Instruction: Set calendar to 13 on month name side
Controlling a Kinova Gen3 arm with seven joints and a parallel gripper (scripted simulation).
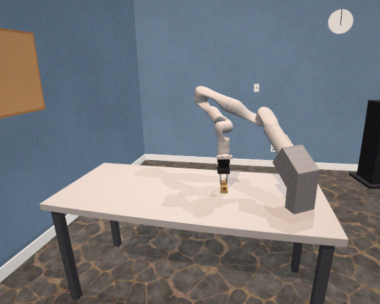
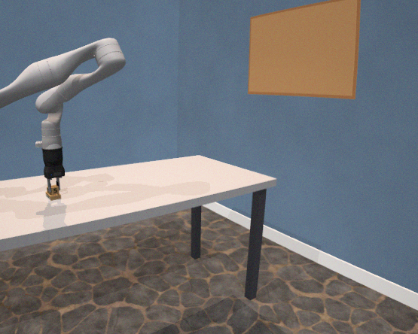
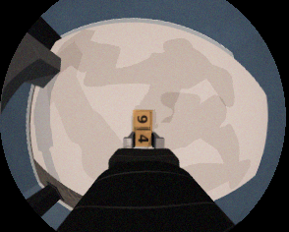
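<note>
Now: the wooden tray 2 cm to the left of my hand and 4 cm below it.
</note>
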